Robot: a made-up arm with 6 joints. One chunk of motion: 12 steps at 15 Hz.
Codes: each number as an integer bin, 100 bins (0 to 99) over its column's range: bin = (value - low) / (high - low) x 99, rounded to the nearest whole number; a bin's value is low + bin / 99 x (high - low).
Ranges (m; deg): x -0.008..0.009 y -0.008..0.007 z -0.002..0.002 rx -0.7..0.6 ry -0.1..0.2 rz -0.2..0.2
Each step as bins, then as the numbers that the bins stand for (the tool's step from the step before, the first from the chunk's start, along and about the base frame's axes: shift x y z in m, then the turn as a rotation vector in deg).
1 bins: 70 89 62 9 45 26
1 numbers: 0.00402 0.00548 0.00051 -0.582 0.036 -0.095
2 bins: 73 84 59 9 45 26
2 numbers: 0.00454 0.00473 0.00038 -0.582 0.036 -0.095
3 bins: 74 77 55 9 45 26
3 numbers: 0.00471 0.00367 0.00022 -0.582 0.036 -0.095
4 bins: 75 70 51 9 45 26
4 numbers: 0.00488 0.00261 0.00006 -0.582 0.036 -0.095
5 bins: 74 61 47 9 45 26
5 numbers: 0.00471 0.00124 -0.00010 -0.582 0.036 -0.095
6 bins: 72 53 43 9 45 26
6 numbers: 0.00436 0.00003 -0.00026 -0.582 0.036 -0.095
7 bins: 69 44 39 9 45 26
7 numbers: 0.00385 -0.00133 -0.00042 -0.582 0.036 -0.095
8 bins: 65 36 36 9 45 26
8 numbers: 0.00316 -0.00255 -0.00055 -0.582 0.036 -0.095
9 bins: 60 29 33 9 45 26
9 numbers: 0.00230 -0.00361 -0.00067 -0.582 0.036 -0.095
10 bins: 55 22 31 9 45 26
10 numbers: 0.00144 -0.00467 -0.00075 -0.582 0.036 -0.095
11 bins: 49 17 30 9 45 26
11 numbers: 0.00041 -0.00542 -0.00079 -0.582 0.036 -0.095
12 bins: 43 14 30 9 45 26
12 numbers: -0.00062 -0.00588 -0.00079 -0.582 0.036 -0.095
